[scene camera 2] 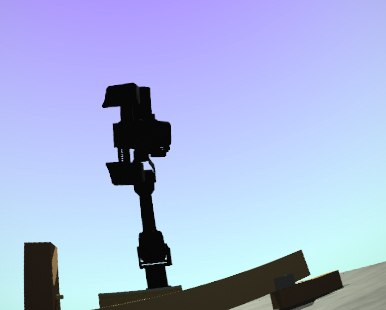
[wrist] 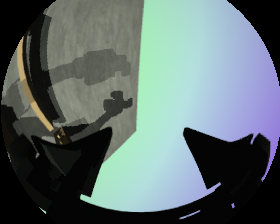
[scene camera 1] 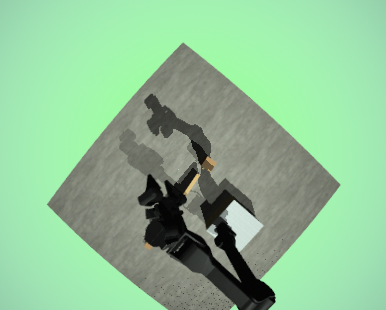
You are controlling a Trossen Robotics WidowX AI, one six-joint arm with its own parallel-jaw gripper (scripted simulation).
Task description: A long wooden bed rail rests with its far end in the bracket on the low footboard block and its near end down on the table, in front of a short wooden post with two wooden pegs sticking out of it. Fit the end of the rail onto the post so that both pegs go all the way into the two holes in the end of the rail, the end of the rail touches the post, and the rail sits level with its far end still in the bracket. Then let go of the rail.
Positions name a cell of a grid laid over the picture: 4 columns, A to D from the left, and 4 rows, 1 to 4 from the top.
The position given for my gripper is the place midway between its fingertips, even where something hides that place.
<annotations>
My gripper shows in scene camera 2 (B2), in the wrist view (C3) and in scene camera 1 (B3).
</annotations>
